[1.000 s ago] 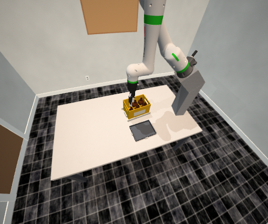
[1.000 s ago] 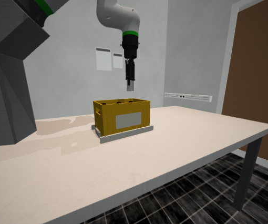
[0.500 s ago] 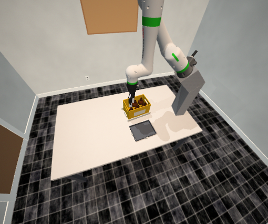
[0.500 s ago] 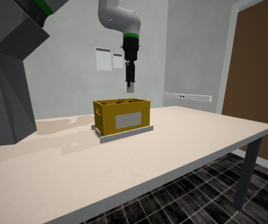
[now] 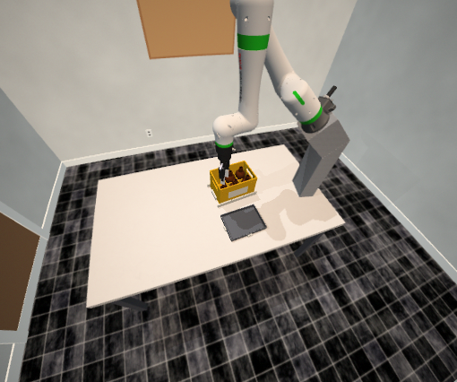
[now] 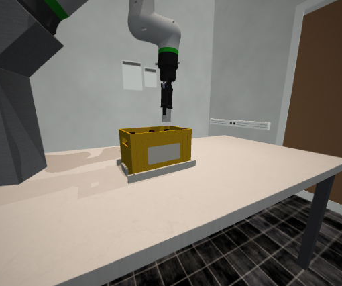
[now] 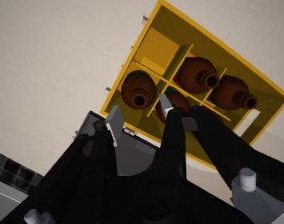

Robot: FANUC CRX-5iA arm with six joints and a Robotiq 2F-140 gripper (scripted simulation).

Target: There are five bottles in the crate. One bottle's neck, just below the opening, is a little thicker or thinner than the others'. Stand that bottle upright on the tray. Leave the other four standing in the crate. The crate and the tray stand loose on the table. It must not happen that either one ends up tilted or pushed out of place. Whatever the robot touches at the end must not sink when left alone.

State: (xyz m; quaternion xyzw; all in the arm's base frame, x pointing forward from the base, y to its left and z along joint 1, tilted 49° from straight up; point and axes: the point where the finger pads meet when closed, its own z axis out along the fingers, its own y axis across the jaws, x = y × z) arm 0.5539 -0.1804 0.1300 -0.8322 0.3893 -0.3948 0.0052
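My gripper is now 14 cm above the brown bottle, 8 cm past it and 2 cm to the right of it. The rest, counted from my hand: crate 15 cm below, 10 cm behind, 2 cm to the right; then dark grey tray 23 cm to the left, 22 cm below, 2 cm ahead.
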